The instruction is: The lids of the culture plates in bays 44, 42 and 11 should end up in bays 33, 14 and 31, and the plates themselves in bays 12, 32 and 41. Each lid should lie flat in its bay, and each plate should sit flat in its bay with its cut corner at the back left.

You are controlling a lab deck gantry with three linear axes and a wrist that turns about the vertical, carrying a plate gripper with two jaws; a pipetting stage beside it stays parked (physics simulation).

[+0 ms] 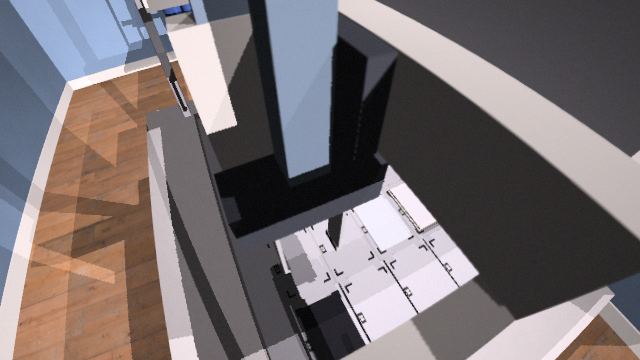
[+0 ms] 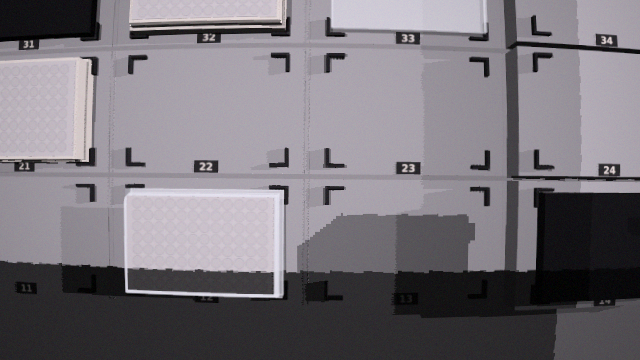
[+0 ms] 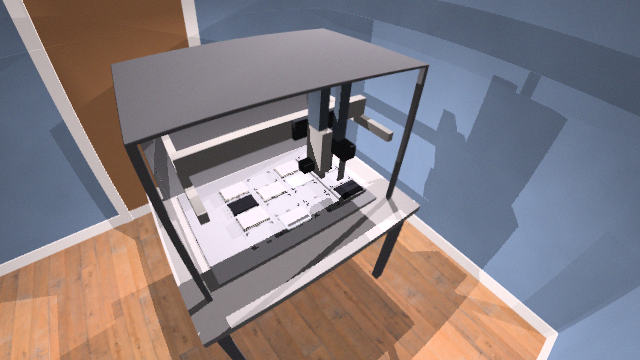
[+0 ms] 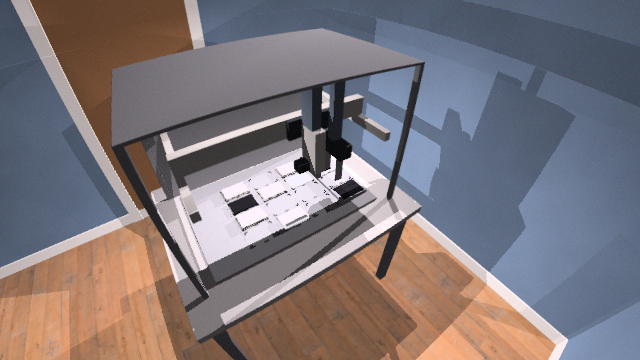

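Pixels of known places: gripper, fingertip midpoint: [image 1: 309, 251] [image 3: 334, 174] [image 4: 332, 174]; robot's base, origin of the base link: [image 3: 256, 247] [image 4: 253, 246].
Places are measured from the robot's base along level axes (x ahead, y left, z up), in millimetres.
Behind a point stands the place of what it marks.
My gripper [image 1: 336, 245] [image 3: 340, 176] @(x 450, y 50, z 160 mm) [image 4: 338, 176] @(x 450, y 50, z 160 mm) is above the right deck, beside bay 14. One jaw shows, the other is hidden; no plate shows at it, and it looks open. A pale plate [image 2: 200, 245] @(x 229, y 43, z 14 mm) [image 3: 295, 216] @(x 230, y 43, z 15 mm) lies in bay 12, partly shadowed. A cream plate [image 2: 207, 10] @(x 232, y 226, z 14 mm) [image 3: 271, 191] @(x 221, y 249, z 14 mm) lies in bay 32, another plate [image 3: 234, 192] @(x 61, y 347, z 14 mm) in bay 41. A whitish lid [image 2: 407, 15] @(x 389, y 226, z 8 mm) [image 3: 300, 179] @(x 398, y 249, z 8 mm) lies flat in bay 33. Flat dark pieces lie in bay 31 and bay 14. Bay 11 shows no plate in its visible part. Cut corners are hard to make out.
Cream plates stand in bay 21 and bay 43; the bay 21 plate [image 2: 37, 110] @(x 90, y 148, z 14 mm) [image 3: 252, 218] @(x 59, y 142, z 15 mm) is left of bay 22, the bay 43 plate [image 1: 412, 207] @(x 399, y 341, z 14 mm) [image 3: 286, 169] @(x 376, y 356, z 14 mm) at the back. A pale column [image 3: 320, 152] @(x 301, y -21, z 385 mm) hangs beside the gripper. A raised strip [image 2: 510, 115] @(x 476, y 148, z 4 mm) divides bays 23 and 24.
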